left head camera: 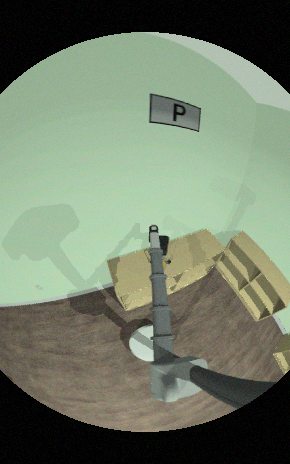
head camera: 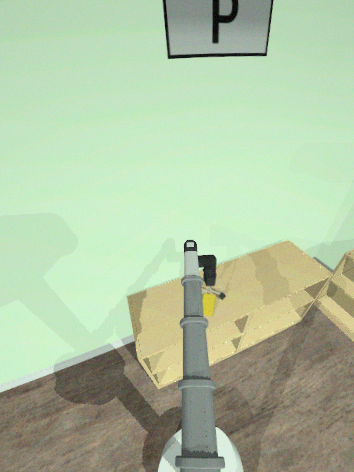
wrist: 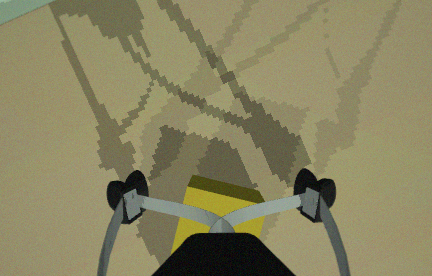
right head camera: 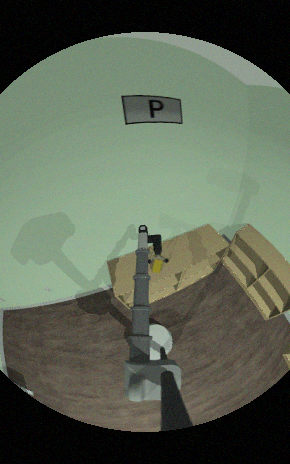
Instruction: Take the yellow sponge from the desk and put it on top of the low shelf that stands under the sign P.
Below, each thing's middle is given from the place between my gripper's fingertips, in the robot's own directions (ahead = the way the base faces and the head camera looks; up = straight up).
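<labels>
Yellow sponge (wrist: pixel 221 198): 20 mm above my hand, 50 mm behind it, 10 mm to the left of it.
</labels>
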